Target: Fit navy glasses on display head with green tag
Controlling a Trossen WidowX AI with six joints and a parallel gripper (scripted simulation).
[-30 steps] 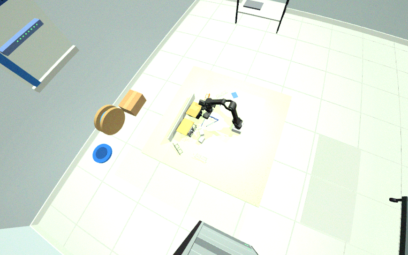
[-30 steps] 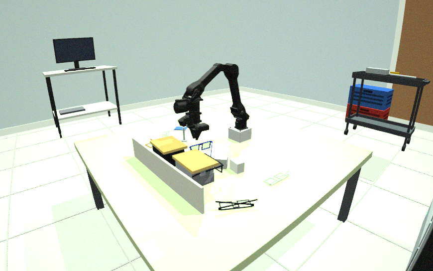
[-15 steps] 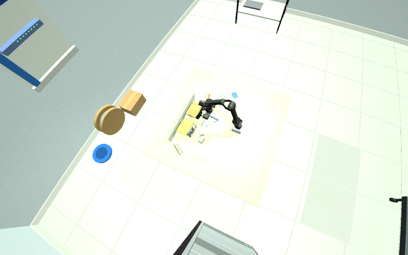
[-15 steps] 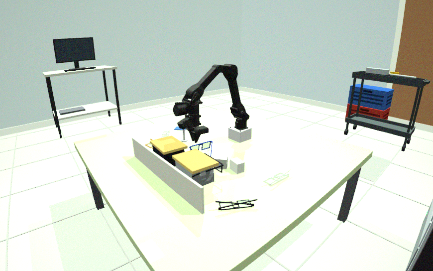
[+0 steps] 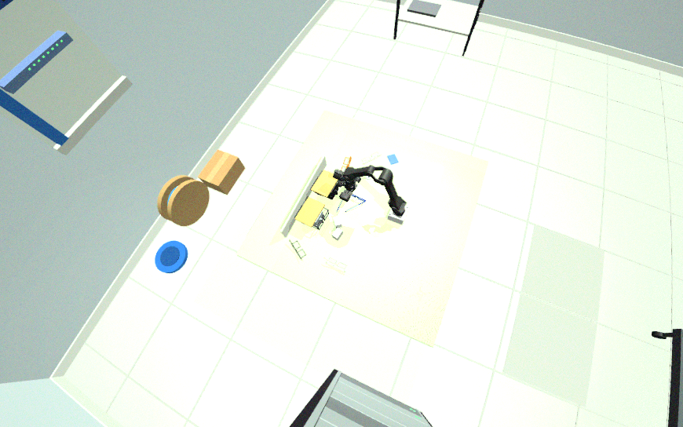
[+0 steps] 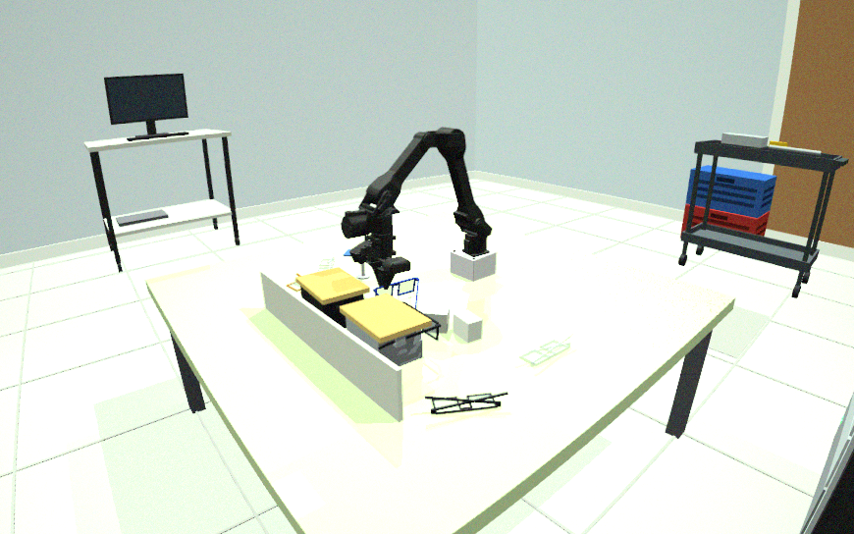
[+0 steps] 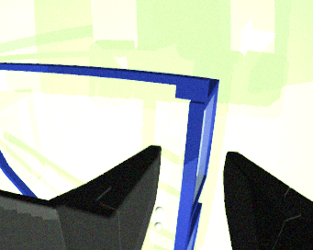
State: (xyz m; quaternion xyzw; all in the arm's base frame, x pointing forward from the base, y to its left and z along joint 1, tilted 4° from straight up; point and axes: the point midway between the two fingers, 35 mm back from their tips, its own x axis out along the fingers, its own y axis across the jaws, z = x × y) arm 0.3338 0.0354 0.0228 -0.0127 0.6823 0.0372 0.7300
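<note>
Now: the dark display head 130 mm ahead of my gripper tip, 50 mm to the left of it and 20 mm above it. Round my gripper tip: low white wall: 250 mm ahead, 170 mm to the left, 10 mm above.
</note>
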